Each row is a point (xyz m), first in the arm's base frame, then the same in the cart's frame.
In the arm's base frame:
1: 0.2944 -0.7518 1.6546
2: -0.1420 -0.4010 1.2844
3: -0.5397 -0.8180 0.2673
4: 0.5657 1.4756 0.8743
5: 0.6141 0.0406 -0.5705
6: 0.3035 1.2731 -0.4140
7: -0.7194 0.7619 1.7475
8: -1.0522 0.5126 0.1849
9: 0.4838 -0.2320 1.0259
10: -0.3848 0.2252 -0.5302
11: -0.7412 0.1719 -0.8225
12: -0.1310 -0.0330 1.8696
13: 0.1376 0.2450 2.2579
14: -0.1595 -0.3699 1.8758
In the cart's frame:
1: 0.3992 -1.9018 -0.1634
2: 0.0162 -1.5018 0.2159
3: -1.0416 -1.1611 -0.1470
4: 1.0061 0.2160 0.7257
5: -0.4145 0.2648 -0.7332
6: -0.0373 0.9222 0.2991
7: 0.3687 -1.1657 1.5054
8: -0.9084 -0.3149 0.9959
9: 0.3561 -1.0668 -0.2110
10: -1.0006 0.1394 0.0879
11: -1.4438 0.2285 0.1924
12: 0.5269 -1.6595 0.6544
13: 1.0585 -1.6829 0.7851
14: 0.3758 -1.8987 0.4693

